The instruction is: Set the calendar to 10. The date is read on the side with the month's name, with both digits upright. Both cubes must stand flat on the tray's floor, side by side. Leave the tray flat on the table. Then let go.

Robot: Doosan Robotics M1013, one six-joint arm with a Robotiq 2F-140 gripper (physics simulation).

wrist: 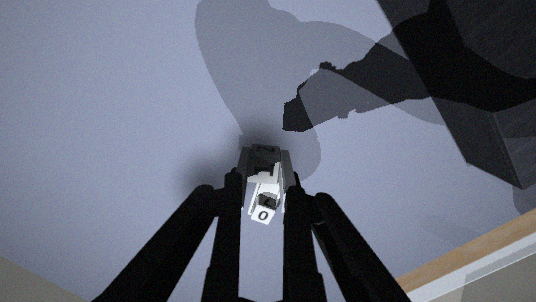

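Note:
My gripper is shut on a cube at the lower middle of the wrist view. The held cube shows a 1 on its partly lit face and what looks like a 2 on the darker face above. The white tray shows between the fingers, partly hidden by the held cube and the fingers. The other white cube is at the tray's lower end in the view, with a 0 on its bright face and a shaded digit on the side face. The held cube overlaps the tray's other end in the view; its height over the tray cannot be told. The tray's month name does not show.
A large dark block stands at the upper right. A wooden edge with a pale strip beside it runs along the lower right. Shadows of the arm and gripper fall across the blue-grey table top.

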